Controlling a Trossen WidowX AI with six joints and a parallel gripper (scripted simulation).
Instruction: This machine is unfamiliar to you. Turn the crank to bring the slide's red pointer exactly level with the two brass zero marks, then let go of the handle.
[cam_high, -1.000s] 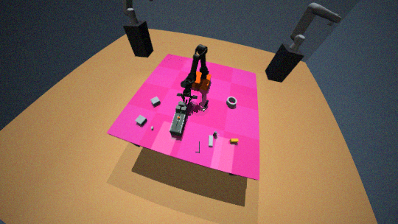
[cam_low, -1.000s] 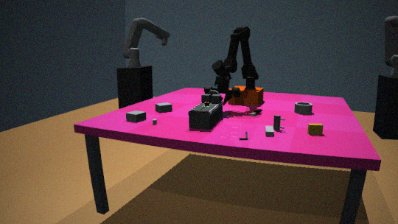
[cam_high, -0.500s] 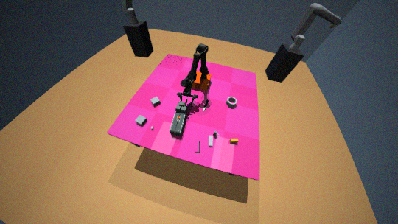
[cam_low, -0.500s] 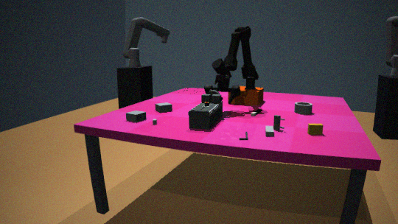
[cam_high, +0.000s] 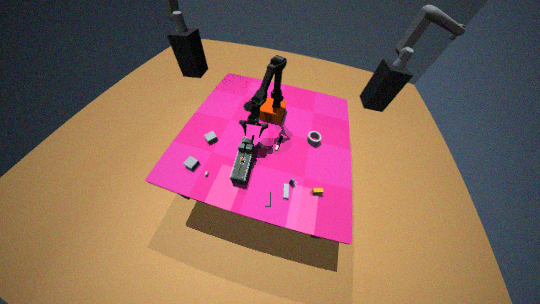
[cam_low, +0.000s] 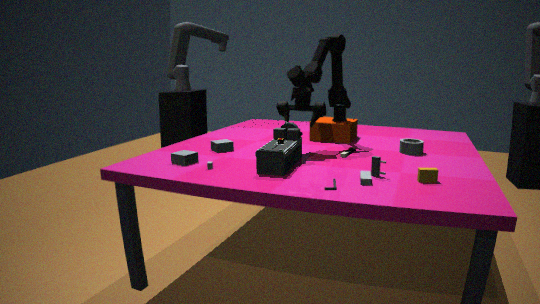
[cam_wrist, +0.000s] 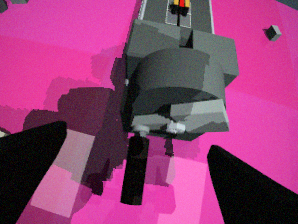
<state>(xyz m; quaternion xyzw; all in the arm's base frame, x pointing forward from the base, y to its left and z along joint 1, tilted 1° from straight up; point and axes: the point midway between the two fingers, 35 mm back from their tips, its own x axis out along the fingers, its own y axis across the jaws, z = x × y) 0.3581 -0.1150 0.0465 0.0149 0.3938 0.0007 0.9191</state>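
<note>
Right now my gripper tip is 30 mm above the dark crank handle and 20 mm past it. Round my gripper tip: small cube 270 mm ahead, 240 mm to the right, 100 mm below; black-and-white stick 180 mm to the left, 100 mm below, 50 mm behind; red pointer 170 mm ahead, 30 mm to the right, 20 mm below.
</note>
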